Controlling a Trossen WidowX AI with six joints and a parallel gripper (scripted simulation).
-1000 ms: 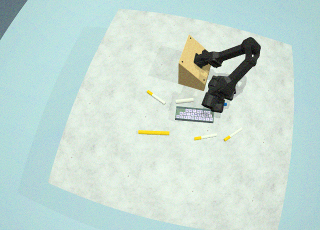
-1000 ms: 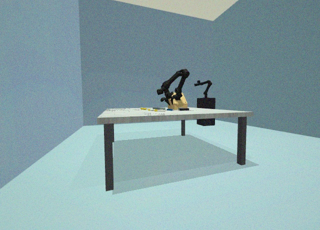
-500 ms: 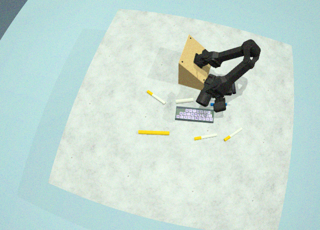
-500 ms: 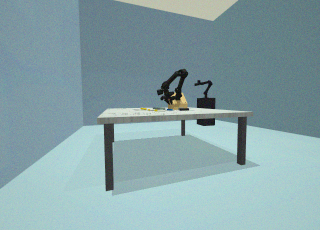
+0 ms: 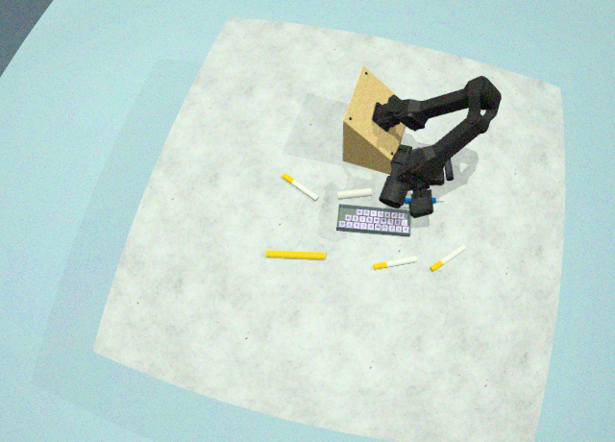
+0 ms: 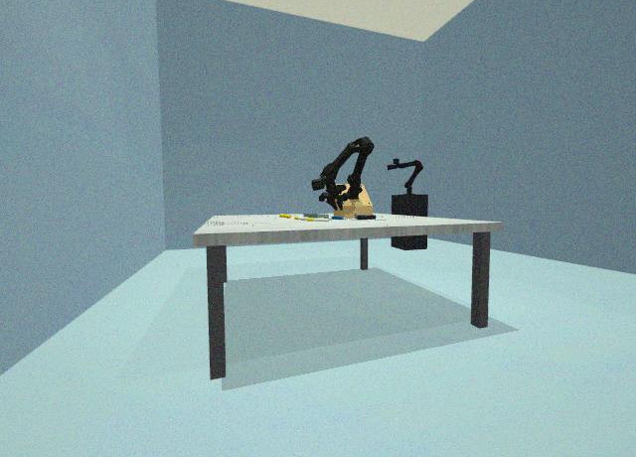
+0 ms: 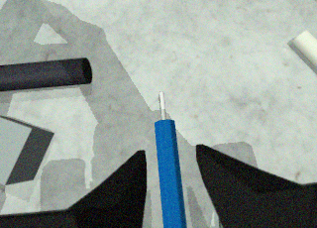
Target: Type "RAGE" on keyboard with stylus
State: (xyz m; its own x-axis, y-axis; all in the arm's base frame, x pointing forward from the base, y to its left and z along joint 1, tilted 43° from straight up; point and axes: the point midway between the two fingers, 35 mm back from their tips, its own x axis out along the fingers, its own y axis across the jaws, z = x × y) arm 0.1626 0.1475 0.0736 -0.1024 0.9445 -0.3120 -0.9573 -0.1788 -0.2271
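Right now my gripper tip is 1 cm to the right of the blue stylus and 4 cm above it. The rest, counted from my gripper tip: white cylinder: 3 cm ahead, 20 cm to the right, 4 cm below; dark cylinder: 14 cm behind, 4 cm to the left, 4 cm below; white stylus tip: 1 cm behind, 5 cm to the left, 4 cm below.
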